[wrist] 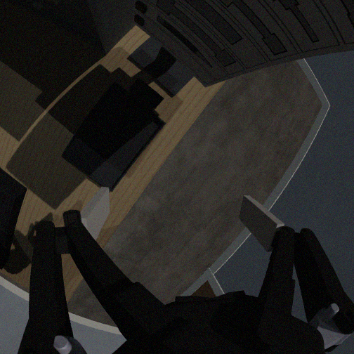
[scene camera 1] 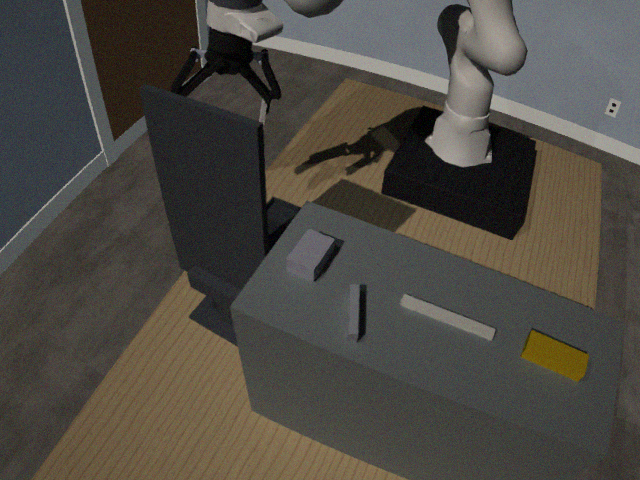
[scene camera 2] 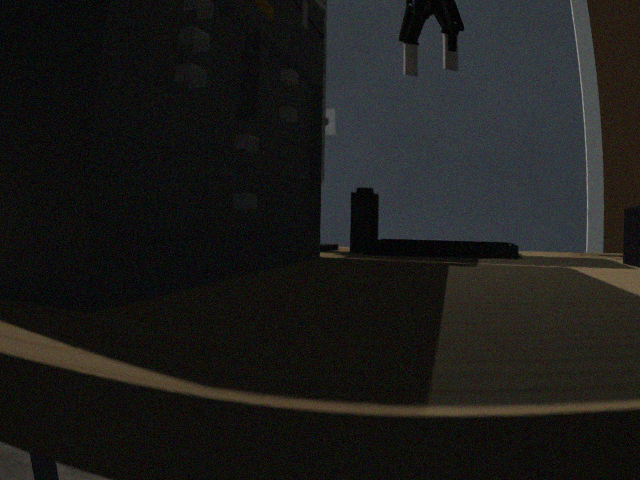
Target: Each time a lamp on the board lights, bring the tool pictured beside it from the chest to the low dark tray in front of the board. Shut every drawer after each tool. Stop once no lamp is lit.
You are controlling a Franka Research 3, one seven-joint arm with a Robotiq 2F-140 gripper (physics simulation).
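My gripper (scene camera 1: 223, 100) (scene camera 2: 431, 57) (wrist: 178, 204) is open, with nothing between its fingers. It is high up, beyond the board's top edge in the first scene view. The board (scene camera 1: 209, 180) (wrist: 270, 57) is a tall dark panel, seen from behind in that view. Dim slots and shapes show on its face in the wrist view, and I see no lit lamp there. The low dark tray (wrist: 125, 162) lies in front of it, in shadow. The grey chest (scene camera 1: 320, 372) (scene camera 2: 129, 180) stands beside the board. Its front is too dark to tell how the drawers stand.
A lavender block (scene camera 1: 310, 253), a grey bar (scene camera 1: 354, 312), a white bar (scene camera 1: 447, 316) and a yellow block (scene camera 1: 555, 355) lie on the chest top. The arm's black base (scene camera 1: 454, 196) stands behind the chest. A low black shape (scene camera 2: 444, 248) shows beyond the chest.
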